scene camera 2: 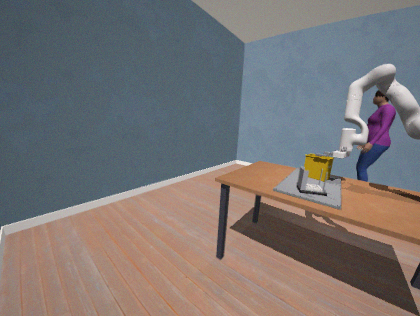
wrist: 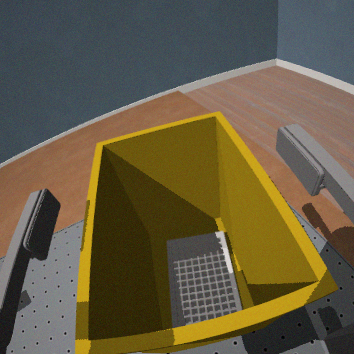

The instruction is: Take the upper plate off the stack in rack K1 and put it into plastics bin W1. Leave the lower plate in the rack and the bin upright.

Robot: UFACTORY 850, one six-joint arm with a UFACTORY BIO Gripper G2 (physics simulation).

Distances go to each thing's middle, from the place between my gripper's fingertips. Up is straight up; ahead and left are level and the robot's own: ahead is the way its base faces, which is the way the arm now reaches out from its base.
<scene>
Now: hand 110 mm above the yellow bin W1 (wrist: 193, 176).
</scene>
